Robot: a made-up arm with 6 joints.
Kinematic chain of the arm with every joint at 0, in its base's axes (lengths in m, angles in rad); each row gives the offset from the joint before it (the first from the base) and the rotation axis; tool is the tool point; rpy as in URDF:
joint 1: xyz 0 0 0.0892 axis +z
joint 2: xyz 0 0 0 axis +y
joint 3: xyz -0.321 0 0.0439 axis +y
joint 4: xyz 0.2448 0 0.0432 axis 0.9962 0 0.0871
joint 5: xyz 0 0 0 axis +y
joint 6: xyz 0.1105 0 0.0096 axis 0.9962 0 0.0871
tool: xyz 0 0 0 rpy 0 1.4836 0
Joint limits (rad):
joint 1: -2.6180..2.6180
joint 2: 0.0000..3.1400
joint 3: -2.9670..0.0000
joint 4: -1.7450..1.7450
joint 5: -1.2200..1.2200
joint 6: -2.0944..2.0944
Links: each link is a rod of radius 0.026 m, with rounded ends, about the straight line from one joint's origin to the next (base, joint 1, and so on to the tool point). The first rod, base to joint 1, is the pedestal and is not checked.
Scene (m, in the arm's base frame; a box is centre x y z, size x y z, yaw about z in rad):
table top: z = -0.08
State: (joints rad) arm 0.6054 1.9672 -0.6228 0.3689 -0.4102 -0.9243
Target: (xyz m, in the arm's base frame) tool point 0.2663 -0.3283 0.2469
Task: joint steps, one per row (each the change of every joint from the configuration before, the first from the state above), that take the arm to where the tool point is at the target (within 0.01 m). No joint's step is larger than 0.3 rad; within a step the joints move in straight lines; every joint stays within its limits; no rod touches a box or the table.
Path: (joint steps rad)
1: -0.2832 -0.0380 -0.0791 0.0312 -0.0463 0.0000
2: -0.2832 -0.0380 -0.0791 0.0313 -0.0463 0.0000
3: -0.2832 -0.0380 -0.0791 0.0312 -0.0463 0.0000
4: -0.2832 -0.0380 -0.0791 0.0313 -0.0463 0.0000
5: -0.2831 -0.0380 -0.0791 0.0312 -0.0463 0.0000

